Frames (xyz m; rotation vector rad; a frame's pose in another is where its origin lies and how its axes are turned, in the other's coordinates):
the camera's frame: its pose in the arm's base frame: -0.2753 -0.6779 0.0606 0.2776 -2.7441 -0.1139
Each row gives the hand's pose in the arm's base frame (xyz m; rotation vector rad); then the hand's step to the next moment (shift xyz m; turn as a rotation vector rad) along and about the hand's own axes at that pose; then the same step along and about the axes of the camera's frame.
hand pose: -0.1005 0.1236 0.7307 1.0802 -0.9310 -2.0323
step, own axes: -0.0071 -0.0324 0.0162 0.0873 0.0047 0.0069
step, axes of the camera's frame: 0.0041 0.0282 0.0235 0.0444 -0.0637 0.0407
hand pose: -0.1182 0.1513 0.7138 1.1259 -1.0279 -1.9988
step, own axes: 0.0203 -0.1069 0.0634 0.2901 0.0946 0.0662
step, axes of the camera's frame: 0.0320 0.0623 0.1047 0.2077 -0.2228 0.0689
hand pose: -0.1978 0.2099 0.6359 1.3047 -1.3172 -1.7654
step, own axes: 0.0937 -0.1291 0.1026 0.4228 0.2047 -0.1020
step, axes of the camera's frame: 0.0501 0.0056 0.1829 0.1816 -0.4446 -0.0213
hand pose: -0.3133 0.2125 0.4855 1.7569 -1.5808 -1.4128
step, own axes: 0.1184 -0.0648 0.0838 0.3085 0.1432 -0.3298
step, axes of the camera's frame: 0.0129 -0.0652 0.1443 -0.0133 -0.4310 -0.1962
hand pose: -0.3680 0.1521 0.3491 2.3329 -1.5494 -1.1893
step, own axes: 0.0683 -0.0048 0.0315 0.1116 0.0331 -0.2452
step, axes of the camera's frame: -0.0089 -0.0488 0.0568 -0.0567 -0.1946 -0.1805
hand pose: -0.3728 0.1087 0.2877 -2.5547 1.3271 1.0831
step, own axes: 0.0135 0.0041 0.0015 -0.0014 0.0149 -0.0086
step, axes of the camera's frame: -0.0018 -0.0123 0.0068 0.0125 -0.0087 -0.0081
